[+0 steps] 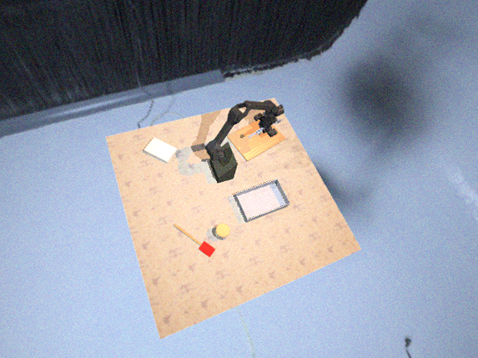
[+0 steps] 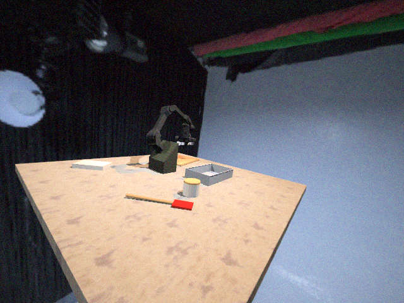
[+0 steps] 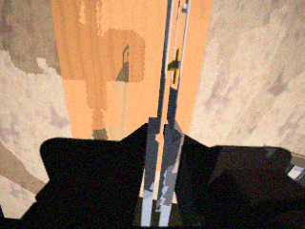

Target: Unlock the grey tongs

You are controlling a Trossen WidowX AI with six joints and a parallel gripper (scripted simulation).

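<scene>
Right now the wooden board is 12 cm below my gripper tip and 4 cm behind it. Also, from my gripper tip: white flat slab 66 cm to the right, 22 cm behind, 11 cm below; then yellow lock piece 5 cm to the left, 4 cm above, 1 cm behind; then roasting tin 40 cm ahead, 23 cm to the right, 9 cm below.
</scene>
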